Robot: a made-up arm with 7 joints.
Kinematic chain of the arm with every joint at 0, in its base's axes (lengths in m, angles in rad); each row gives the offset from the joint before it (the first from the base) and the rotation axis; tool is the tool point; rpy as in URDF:
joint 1: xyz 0 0 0.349 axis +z
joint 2: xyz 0 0 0 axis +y
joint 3: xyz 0 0 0.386 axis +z
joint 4: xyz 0.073 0 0 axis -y
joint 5: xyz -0.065 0 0.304 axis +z
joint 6: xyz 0 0 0 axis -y
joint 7: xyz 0.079 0 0 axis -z
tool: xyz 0 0 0 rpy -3.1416 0 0
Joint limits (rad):
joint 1: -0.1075..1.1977
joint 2: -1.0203..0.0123
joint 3: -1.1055..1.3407
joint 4: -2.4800..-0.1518
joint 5: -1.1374..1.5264
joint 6: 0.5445..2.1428
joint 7: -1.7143..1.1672
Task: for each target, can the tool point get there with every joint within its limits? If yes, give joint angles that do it. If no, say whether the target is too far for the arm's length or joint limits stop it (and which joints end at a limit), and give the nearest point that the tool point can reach.
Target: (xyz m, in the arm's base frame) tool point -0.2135 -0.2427 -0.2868
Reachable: no: joint limits stop it (at a limit: joint 1, joint 2, joint 3, joint 4, joint 6) | nearest point -0.3293 0.0166 0.4303 | short by 0.771 m
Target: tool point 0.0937 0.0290 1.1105
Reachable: yes | joints 0.5602 -0.2202 -0.0593 -0.6428 -0.6532 1.3641 -1.4516
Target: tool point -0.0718 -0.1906 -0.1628
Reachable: no: joint limits stop it (at a limit: joint 1, joint 2, joint 3, joint 4) | nearest point 0.0913 -0.2806 0.4577 | short by 0.648 m
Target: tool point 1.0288 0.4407 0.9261
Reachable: no: too far | nearest point 0.4239 0.1816 0.8048 | short by 0.669 m
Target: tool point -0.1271 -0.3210 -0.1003
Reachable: no: joint limits stop it (at a limit: joint 1, joint 2, joint 3, joint 4, joint 6) | nearest point -0.0965 -0.2893 0.4917 | short by 0.594 m
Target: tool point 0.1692 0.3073 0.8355
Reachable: yes | joints 1.0654 -0.2183 -0.0817 -1.6570 1.0793 1.0057 -1.4156
